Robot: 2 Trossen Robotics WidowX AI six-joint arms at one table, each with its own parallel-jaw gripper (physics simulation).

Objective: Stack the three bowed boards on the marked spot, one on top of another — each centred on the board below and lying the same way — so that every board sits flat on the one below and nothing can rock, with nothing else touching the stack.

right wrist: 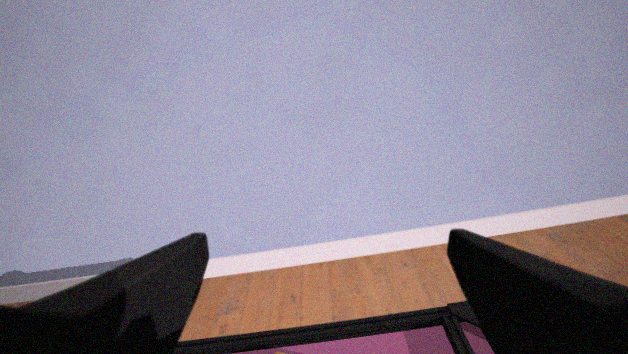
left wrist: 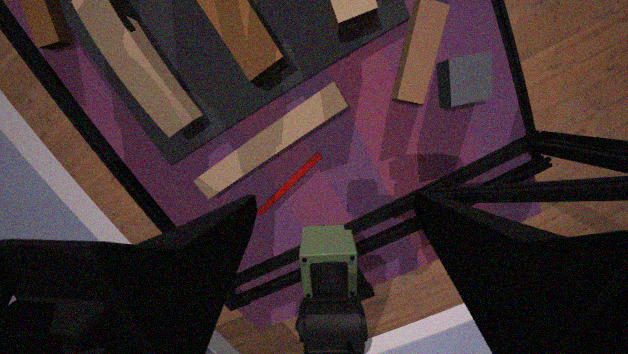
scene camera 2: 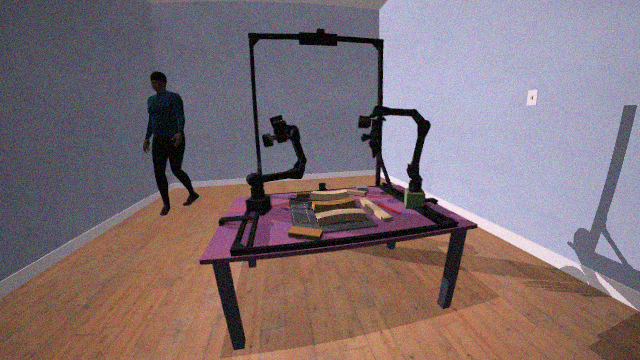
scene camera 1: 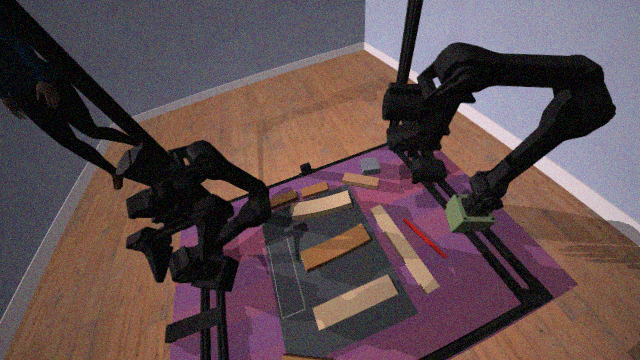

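Observation:
Three bowed boards lie apart on a dark grey mat: a pale board at the back, an orange-brown board in the middle, and another pale board nearest the front. The marked spot is a thin white outline at the mat's left, with no board on it. My left gripper is open and empty, high above the table's right side. My right gripper is open and empty, raised at the left and facing the wall.
A long pale strip and a red stick lie right of the mat. Behind are a short pale block, a grey block and brown blocks. Another brown block lies at the front.

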